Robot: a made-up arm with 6 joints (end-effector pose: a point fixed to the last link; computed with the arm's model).
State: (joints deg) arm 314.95 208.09 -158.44 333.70 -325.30 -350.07
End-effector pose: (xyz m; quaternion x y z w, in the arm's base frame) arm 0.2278 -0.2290 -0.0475 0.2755 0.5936 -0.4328 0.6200
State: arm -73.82 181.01 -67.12 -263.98 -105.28 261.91
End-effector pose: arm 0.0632 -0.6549 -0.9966 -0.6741 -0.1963 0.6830 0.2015
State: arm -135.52 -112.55 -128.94 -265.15 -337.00 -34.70
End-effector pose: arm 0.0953 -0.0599 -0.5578 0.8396 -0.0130 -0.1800 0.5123
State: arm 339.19 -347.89 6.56 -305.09 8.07 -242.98
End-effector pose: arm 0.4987 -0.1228 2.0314 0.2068 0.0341 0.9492 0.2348
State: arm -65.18 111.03 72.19 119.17 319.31 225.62
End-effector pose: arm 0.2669 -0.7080 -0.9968 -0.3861 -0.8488 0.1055 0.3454
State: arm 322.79 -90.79 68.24 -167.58 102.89 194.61
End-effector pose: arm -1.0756 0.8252 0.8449 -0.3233 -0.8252 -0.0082 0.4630
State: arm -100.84 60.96 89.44 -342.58 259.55 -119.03
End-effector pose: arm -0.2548 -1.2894 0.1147 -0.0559 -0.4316 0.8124 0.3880
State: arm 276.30 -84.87 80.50 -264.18 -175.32 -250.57
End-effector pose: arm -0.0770 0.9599 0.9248 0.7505 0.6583 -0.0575 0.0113
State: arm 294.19 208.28 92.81 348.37 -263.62 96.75
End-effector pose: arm -0.4022 0.9157 -0.0395 0.3308 -0.0494 0.2304 0.9138
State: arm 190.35 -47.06 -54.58 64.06 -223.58 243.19
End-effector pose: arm 1.3303 0.0915 0.7837 0.3026 -0.4332 0.2781 0.8021
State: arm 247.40 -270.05 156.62 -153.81 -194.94 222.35
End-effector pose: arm -0.1229 -0.3556 -0.0418 0.5993 0.2342 -0.5913 0.4861
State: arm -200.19 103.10 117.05 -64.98 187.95 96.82
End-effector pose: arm -0.5037 0.1168 -0.4428 0.0526 -0.3709 -0.2844 0.8825
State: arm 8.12 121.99 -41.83 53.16 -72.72 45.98
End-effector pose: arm 1.5779 0.1359 -0.0126 0.4303 -0.0862 0.4993 0.7471
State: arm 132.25 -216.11 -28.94 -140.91 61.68 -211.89
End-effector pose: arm -0.8832 1.0504 -0.7634 -0.3723 0.3895 0.6533 0.5319
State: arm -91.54 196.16 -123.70 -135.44 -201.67 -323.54
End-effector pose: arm -0.0103 -0.3195 -0.4184 -0.5841 0.4164 0.5255 0.4574
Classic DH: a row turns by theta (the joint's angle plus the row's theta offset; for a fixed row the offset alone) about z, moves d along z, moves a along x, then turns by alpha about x. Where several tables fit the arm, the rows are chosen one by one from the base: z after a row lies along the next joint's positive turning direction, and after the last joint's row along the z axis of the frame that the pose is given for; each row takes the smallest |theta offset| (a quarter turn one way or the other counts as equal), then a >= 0, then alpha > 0; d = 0 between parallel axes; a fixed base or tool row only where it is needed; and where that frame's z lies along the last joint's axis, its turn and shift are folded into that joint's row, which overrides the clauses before.
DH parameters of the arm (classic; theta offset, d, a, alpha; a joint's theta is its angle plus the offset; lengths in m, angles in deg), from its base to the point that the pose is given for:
joint 1: 0 0.2372 0 -90
joint 2: -90 0 0.9214 0
joint 3: 90 0.0427 0 90
joint 4: 0 0.7778 0 -90
joint 5: 0 0 0 90
joint 6: 0 0.1715 0 0

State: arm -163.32 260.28 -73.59 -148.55 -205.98 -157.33
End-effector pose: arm 0.8796 0.2599 -0.5452 0.2680 -0.0595 -0.9597 0.0594
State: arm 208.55 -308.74 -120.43 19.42 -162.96 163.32
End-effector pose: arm -0.1001 -0.0841 0.9878 0.4542 -0.7700 -0.0699 0.4427
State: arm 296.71 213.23 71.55 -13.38 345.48 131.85
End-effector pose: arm -0.5949 1.2995 -0.3332 -0.7023 0.0340 0.3134 0.6382
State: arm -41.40 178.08 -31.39 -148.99 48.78 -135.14
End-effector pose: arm 0.4437 -0.4229 -1.3674 0.6902 0.3493 -0.0169 0.6336
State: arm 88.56 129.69 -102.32 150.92 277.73 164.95
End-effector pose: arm 0.0703 1.2077 0.2917 -0.5502 0.5802 0.1552 0.5801
